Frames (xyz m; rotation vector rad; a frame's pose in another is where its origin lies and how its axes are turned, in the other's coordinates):
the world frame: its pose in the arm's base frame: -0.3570 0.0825 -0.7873 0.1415 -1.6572 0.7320
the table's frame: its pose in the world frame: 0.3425 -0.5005 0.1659 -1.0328 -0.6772 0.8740
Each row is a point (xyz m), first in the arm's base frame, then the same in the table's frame.
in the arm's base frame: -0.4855 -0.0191 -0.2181
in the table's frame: 0.3175 0.0375 -0.0438
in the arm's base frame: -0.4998 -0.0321 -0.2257
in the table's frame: 0.3148 0.0217 -0.0307
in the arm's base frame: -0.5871 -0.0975 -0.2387
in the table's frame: 0.3132 -0.0773 0.0169
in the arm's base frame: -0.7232 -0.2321 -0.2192
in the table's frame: 0.2898 -0.2640 0.0571
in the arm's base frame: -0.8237 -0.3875 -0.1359
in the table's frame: 0.2368 -0.4577 0.0276
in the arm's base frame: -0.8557 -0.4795 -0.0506
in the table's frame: 0.1936 -0.5638 -0.0327
